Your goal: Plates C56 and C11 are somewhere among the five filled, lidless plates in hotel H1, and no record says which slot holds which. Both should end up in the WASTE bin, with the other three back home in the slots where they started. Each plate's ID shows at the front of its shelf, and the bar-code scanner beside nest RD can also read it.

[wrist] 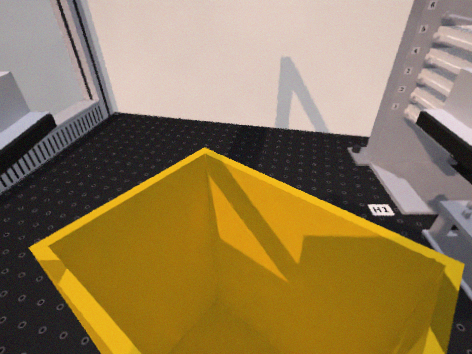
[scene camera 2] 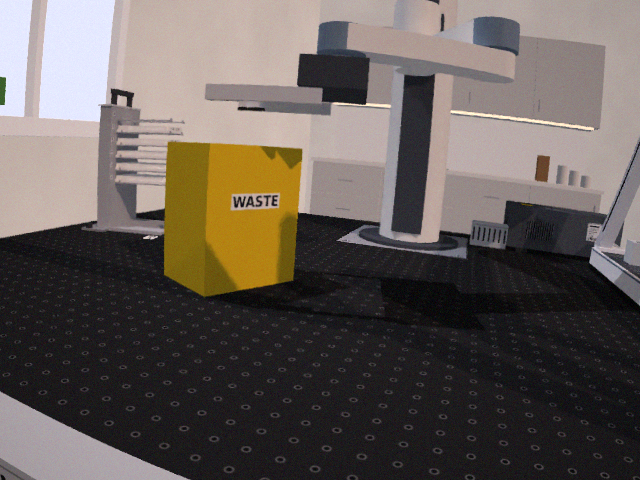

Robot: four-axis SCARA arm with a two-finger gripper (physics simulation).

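Seen in the pictures: gripper, fingertip midpoint: (wrist: 235, 98) (scene camera 2: 224, 98); arm's base at its link origin: (scene camera 2: 408, 244).
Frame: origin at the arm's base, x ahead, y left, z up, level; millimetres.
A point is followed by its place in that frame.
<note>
The yellow WASTE bin (scene camera 2: 253, 232) {x 577, y -148, z 94 mm} (wrist: 130, 235) {x 622, y -219, z 186 mm} stands upright; no plate shows in the visible part of its inside. My gripper (scene camera 2: 222, 101) {x 554, y -220, z 279 mm} (wrist: 235, 98) {x 554, y -220, z 279 mm} is open, with nothing between its fingers, above the bin's rim level. Hotel H1 (scene camera 2: 117, 191) {x 346, y -615, z 97 mm} (wrist: 387, 132) {x 374, y -608, z 83 mm} stands behind the bin in the scene view and at the right in the wrist view. Pale plates (scene camera 2: 140, 154) (wrist: 446, 61) lie stacked on its lower shelves, and the top shelf looks bare. Their IDs are too small to read. The right finger hides part of the hotel in the wrist view. Nest RD and its scanner cannot be made out.
An H1 label (wrist: 381, 209) {x 385, y -483, z 13 mm} lies on the dark perforated deck (scene camera 2: 336, 382) {x 789, y 40, z 13 mm} (wrist: 175, 132) {x 800, y -652, z 13 mm} by the hotel's foot. A grey metal fixture (wrist: 455, 212) {x 327, y -427, z 73 mm} is at the right edge. The arm's column (scene camera 2: 416, 155) {x 77, y 7, z 221 mm} stands behind the bin. A dark box (scene camera 2: 547, 227) {x -34, y 349, z 84 mm} and a slotted grey holder (scene camera 2: 488, 234) {x -44, y 201, z 45 mm} are farther right.
</note>
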